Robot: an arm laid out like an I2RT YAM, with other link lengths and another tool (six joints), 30 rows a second.
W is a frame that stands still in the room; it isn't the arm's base.
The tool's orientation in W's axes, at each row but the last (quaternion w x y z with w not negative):
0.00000 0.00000 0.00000 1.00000
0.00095 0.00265 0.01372 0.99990
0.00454 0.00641 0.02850 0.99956
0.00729 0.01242 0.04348 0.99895
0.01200 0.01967 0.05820 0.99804
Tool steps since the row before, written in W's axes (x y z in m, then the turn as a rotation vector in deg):
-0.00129 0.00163 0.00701 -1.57 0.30 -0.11
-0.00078 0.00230 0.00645 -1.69 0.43 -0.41
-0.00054 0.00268 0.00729 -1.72 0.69 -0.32
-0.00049 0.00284 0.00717 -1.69 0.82 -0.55
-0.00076 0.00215 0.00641 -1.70 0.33 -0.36
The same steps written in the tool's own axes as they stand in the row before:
0.00129 -0.00163 0.00701 1.57 -0.30 -0.11
0.00082 -0.00212 0.00651 1.69 -0.44 -0.41
0.00066 -0.00226 0.00742 1.72 -0.69 -0.30
0.00071 -0.00220 0.00737 1.69 -0.84 -0.52
0.00106 -0.00137 0.00658 1.69 -0.33 -0.39

